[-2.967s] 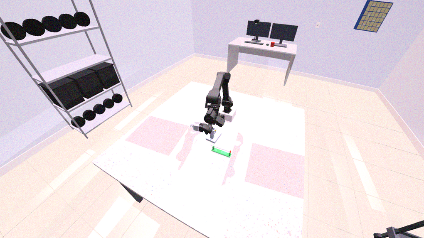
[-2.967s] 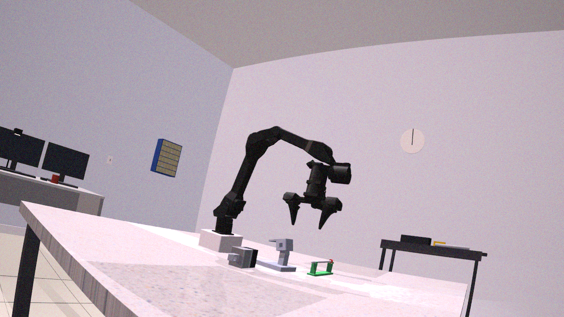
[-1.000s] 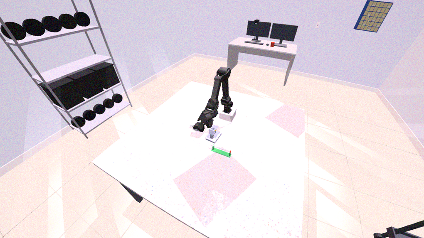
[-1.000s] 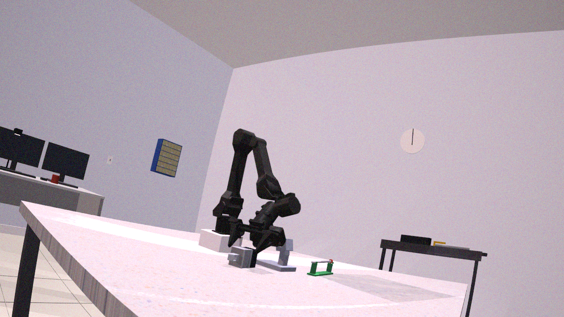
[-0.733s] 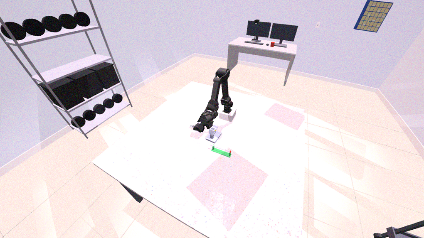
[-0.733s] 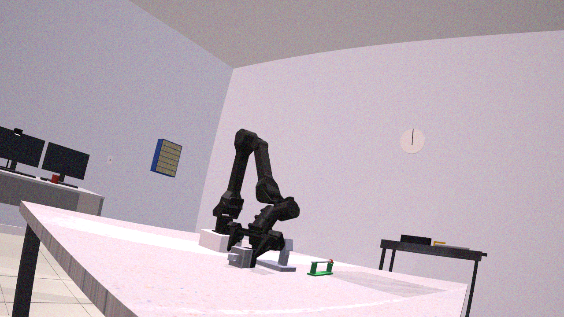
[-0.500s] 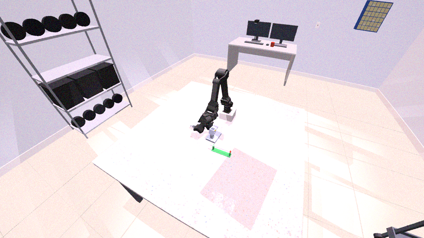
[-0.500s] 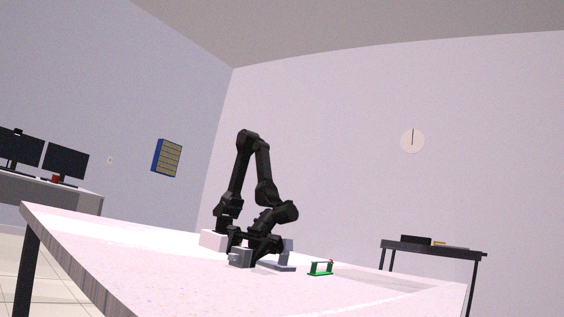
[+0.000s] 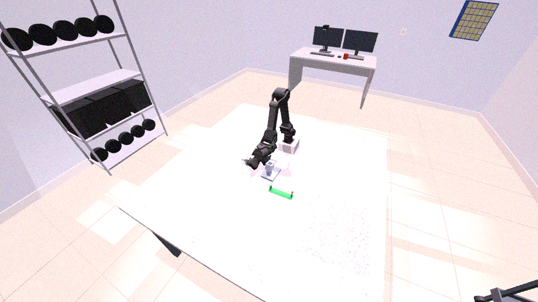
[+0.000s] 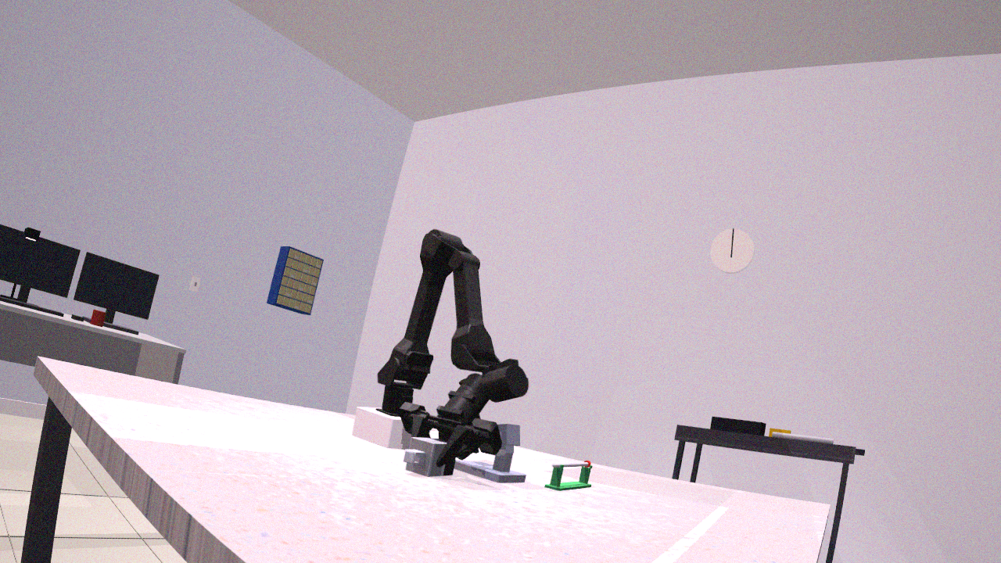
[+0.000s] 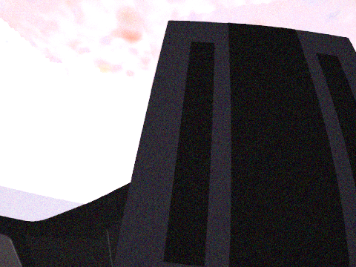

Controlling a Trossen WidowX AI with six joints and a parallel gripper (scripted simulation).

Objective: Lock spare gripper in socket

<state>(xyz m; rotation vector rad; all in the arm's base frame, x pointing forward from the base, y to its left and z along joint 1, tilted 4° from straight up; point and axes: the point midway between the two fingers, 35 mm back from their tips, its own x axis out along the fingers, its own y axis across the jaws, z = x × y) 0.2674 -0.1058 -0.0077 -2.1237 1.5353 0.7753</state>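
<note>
Now: gripper tip 17 cm to the right of the grey mount and 3 cm below it. Also, from my gripper tip: spare gripper (1 cm to the left, 1 cm above); then cradle (8 cm ahead, 29 cm to the left).
</note>
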